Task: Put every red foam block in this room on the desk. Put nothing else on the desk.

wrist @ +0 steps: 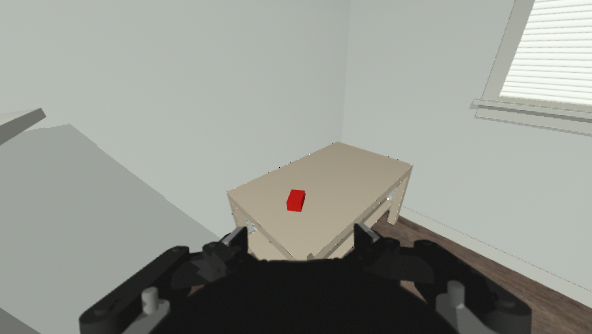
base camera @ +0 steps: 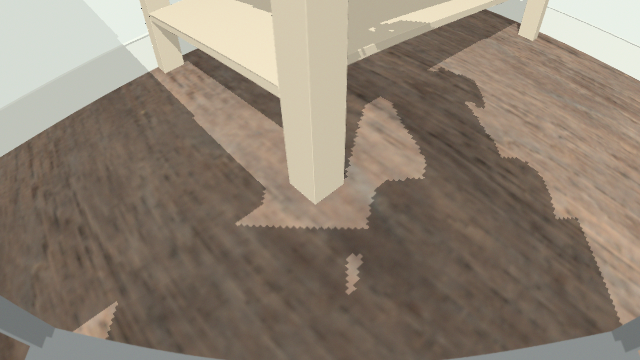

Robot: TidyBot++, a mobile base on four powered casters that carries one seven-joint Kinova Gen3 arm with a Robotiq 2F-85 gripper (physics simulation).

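Frame: origin at the arm's base, x ahead, y left, z up, level; metres.
Seen in the pictures: gripper, between the fingertips: (wrist: 300,237).
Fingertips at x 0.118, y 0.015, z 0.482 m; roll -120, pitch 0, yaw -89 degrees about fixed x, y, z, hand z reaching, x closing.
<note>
Offsets run from my fingertips to a thing's top centre. "spot": to the spot under its first point. Level surfaces: height alone.
A red foam block @(0.553 m ahead, 0.035 m left, 0.384 m down) (wrist: 295,201) lies on top of a low beige wooden table in the wrist view, toward the table's left part. My gripper (wrist: 300,237) is open, with its two fingers wide apart and no object between them. The block shows beyond the fingertips, slightly left of the middle between them, and apart from them. At the left edge of the wrist view, the corner of a pale raised top (wrist: 22,121) shows, which appears to be the desk; its upper surface is mostly out of view.
The low beige table (wrist: 345,170) (base camera: 315,100) stands in the room corner. Its near leg is close in front of the base, and a lower shelf @(0.729 m down) (base camera: 225,37) shows behind that leg. Walls stand behind the table, and a window with blinds @(spot: 0.684 m ahead, 0.943 m right, 0.136 m up) (wrist: 550,55) is at the right.
</note>
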